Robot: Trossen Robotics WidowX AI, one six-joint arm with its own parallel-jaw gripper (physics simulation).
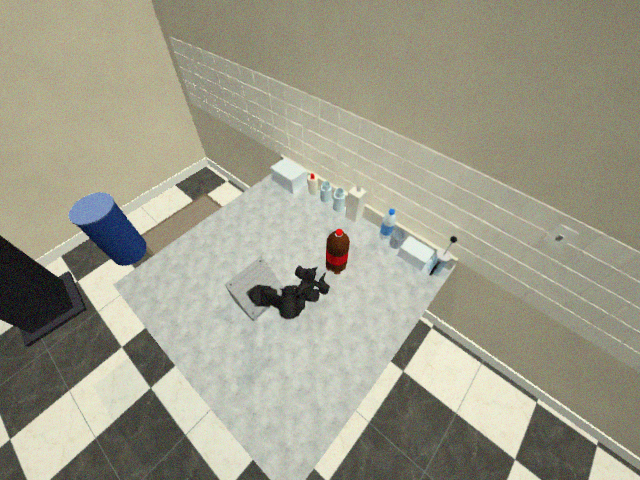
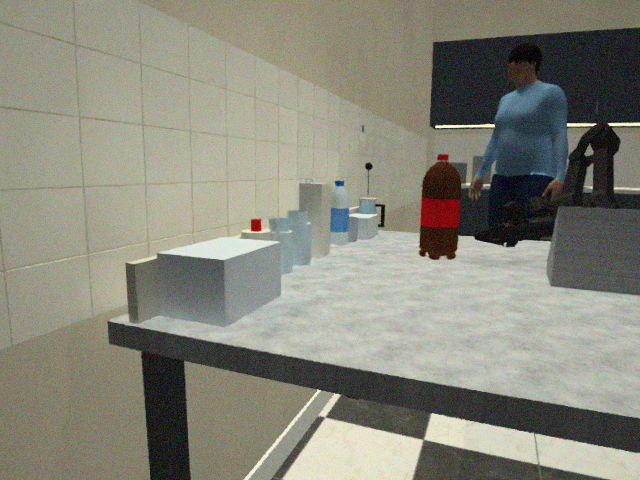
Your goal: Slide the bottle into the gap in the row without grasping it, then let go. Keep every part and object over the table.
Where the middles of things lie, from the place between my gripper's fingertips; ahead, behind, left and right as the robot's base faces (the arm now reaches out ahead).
I see the brown bottle [image 2: 441,189] 10 cm ahead of my hand and 8 cm above it. From my hand the other things lie so: blue-capped bottle [image 2: 339,197] 45 cm ahead, 5 cm to the right, 4 cm above; then tall white carton [image 2: 314,197] 43 cm ahead, 17 cm to the left, 6 cm above.
